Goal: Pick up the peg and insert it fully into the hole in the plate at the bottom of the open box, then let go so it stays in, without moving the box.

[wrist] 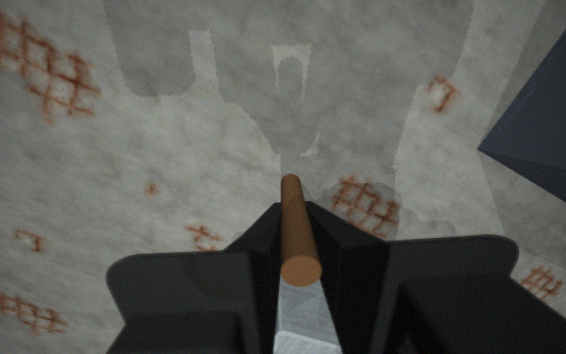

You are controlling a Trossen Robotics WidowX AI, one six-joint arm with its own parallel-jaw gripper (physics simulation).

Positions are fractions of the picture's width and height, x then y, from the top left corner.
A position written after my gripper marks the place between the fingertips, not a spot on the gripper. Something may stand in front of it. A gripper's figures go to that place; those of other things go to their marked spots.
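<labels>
An orange-brown peg (0.53, 0.75) is 7 cm from the lens; my gripper (0.52, 0.59) is 11 cm from the lens.
</labels>
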